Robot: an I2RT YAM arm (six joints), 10 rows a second.
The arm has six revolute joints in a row. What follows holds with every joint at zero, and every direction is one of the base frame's.
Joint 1 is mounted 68 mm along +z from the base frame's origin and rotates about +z.
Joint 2 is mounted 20 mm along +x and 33.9 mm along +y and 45.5 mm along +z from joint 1 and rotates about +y.
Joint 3 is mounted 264 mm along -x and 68.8 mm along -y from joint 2 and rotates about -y.
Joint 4 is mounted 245 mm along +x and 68.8 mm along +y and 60 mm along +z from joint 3 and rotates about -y.
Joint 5 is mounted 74 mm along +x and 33.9 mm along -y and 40.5 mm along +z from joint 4 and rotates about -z.
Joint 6 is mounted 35.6 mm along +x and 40.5 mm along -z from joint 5 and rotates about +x.
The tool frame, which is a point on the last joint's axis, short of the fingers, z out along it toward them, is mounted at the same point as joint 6; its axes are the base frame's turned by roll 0, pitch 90 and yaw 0 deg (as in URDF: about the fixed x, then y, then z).
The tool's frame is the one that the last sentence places.
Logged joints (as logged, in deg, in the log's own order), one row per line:
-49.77, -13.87, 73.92, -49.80, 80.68, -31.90
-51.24, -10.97, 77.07, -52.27, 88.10, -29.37
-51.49, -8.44, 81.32, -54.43, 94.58, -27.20
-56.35, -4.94, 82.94, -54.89, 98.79, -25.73
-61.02, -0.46, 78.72, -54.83, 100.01, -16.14
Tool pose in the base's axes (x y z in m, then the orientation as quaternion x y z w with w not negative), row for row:
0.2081, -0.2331, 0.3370, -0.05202, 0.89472, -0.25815, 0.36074
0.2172, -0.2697, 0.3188, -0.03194, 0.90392, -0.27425, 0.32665
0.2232, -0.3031, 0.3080, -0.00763, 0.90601, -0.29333, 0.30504
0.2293, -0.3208, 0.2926, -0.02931, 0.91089, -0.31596, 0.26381
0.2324, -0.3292, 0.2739, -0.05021, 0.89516, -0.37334, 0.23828
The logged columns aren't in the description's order. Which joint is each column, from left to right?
Columns, left to right: joint 6, joint 5, joint 3, joint 1, joint 2, joint 4.
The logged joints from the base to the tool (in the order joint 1, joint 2, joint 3, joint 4, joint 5, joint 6), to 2 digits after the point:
-49.80, 80.68, 73.92, -31.90, -13.87, -49.77
-52.27, 88.10, 77.07, -29.37, -10.97, -51.24
-54.43, 94.58, 81.32, -27.20, -8.44, -51.49
-54.89, 98.79, 82.94, -25.73, -4.94, -56.35
-54.83, 100.01, 78.72, -16.14, -0.46, -61.02

